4 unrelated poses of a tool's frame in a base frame.
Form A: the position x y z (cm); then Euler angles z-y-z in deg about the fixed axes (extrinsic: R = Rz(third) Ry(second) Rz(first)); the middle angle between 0 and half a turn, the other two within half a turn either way.
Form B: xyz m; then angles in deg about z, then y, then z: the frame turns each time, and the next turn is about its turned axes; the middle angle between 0 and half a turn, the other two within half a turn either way. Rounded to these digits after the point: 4 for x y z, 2 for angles.
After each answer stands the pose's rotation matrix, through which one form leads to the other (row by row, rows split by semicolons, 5 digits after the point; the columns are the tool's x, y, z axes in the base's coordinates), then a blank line. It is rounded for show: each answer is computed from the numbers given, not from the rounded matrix.
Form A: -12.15, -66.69, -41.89, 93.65, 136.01, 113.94
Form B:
-0.1215, -0.6669, -0.4189, 113.94, 136.01, 93.65
-0.93070 -0.23317 -0.28183; -0.36310 0.68207 0.63478; 0.04421 0.69312 -0.71946

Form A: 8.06, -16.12, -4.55, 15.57, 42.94, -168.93
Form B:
0.0806, -0.1612, -0.0455, -168.93, 42.94, 15.57
-0.64054 0.37780 -0.66856; -0.39883 -0.90765 -0.13080; -0.65623 0.18285 0.73207

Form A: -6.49, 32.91, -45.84, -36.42, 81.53, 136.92
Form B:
-0.0649, 0.3291, -0.4584, 136.92, 81.53, -36.42
0.31894 -0.61349 -0.72243; 0.51459 -0.52802 0.67557; -0.79591 -0.58722 0.14729

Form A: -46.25, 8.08, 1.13, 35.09, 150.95, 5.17
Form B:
-0.4625, 0.0808, 0.0113, 5.17, 150.95, 35.09
-0.76420 0.42676 0.48360; 0.50807 0.86021 0.04376; -0.39732 0.27914 -0.87420

